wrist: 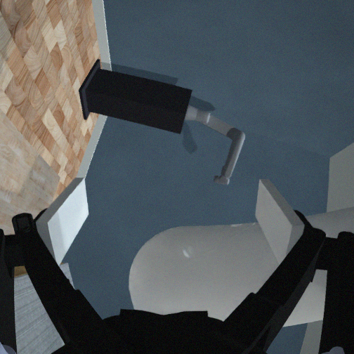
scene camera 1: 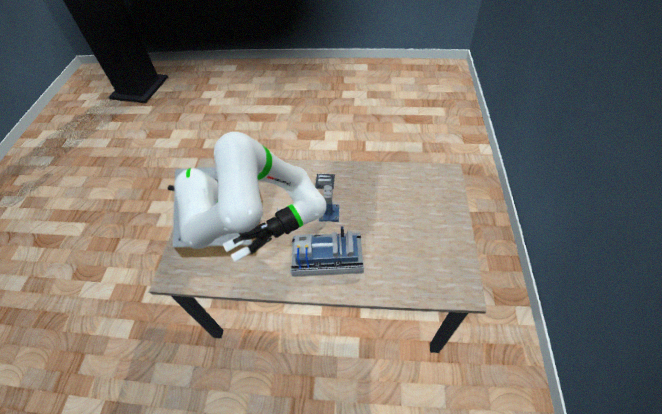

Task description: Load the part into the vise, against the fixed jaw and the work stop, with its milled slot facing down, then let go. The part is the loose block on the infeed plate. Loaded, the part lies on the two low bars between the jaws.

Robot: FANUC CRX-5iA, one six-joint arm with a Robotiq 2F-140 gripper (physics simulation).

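Frame: origin at the arm's base, x left, y ahead, z down, level; centimetres.
Seen in the pictures: gripper, fingertip midpoint: (scene camera 1: 228, 253).
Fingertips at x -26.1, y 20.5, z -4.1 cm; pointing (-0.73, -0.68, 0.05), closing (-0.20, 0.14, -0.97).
Observation:
A point is followed by its place in that frame.
The vise (scene camera 1: 322, 257) @[z 13.8, x -10.7, y 50.6 cm], grey and blue, stands on the table near its front edge. Two upright grey jaws show at its right part with a blue gap between them, and a thin dark upright piece (scene camera 1: 342, 231) @[z 10.2, x 1.2, y 56.3 cm] stands by the gap. I cannot make out a block in the gap. I cannot pick out the loose part or the infeed plate for certain; the arm hides some of the table. My gripper (scene camera 1: 235, 249) @[z -4.1, x -26.1, y 20.5 cm] (wrist: 171, 197) is wide open with nothing between its white pads. It is left of the vise, apart from it, tilted and pointing back beside the arm's own base.
A small stand with a blue foot (scene camera 1: 329, 213) @[z 16.9, x 13.5, y 47.1 cm] and a dark head (scene camera 1: 325, 181) @[z 16.1, x 31.1, y 40.6 cm] stands behind the vise; what its head holds is too small to tell. The white arm (scene camera 1: 237, 180) @[z -46.3, x -24.2, y 34.9 cm] rises at the table's left. A black column (scene camera 1: 122, 60) (wrist: 137, 100) stands on the floor beyond.

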